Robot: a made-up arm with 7 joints. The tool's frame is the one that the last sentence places.
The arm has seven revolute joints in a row. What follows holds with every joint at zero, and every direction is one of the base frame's.
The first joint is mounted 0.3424 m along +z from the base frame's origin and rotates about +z.
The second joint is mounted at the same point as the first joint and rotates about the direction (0, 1, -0.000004).
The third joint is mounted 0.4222 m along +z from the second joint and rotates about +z.
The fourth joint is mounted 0.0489 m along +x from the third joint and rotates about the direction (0, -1, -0.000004).
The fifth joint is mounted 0.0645 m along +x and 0.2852 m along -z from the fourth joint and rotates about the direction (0, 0.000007, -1).
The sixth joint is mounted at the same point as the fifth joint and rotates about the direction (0, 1, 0.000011).
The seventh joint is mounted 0.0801 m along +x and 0.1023 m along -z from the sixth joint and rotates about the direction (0, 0.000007, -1).
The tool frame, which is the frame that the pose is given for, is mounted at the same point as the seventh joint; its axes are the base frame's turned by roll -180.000, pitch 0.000 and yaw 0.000 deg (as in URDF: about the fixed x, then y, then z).
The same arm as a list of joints. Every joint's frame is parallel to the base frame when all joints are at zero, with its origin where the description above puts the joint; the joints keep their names.
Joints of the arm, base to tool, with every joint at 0 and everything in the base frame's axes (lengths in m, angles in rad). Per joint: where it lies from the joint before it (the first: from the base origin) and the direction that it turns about. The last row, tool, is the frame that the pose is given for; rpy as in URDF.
joint 1: offset 0 0 0.3424 axis +z
joint 2: offset 0 0 0 axis +y
joint 3: offset 0 0 0.4222 axis +z
joint 4: offset 0.0489 0 0 axis -y
joint 5: offset 0.0645 0 -0.2852 axis -z
joint 6: offset 0 0 0 axis +y
joint 7: offset 0.0801 0 -0.1023 axis -z
tool: offset 0 0 0 rpy 3.1416 0 0

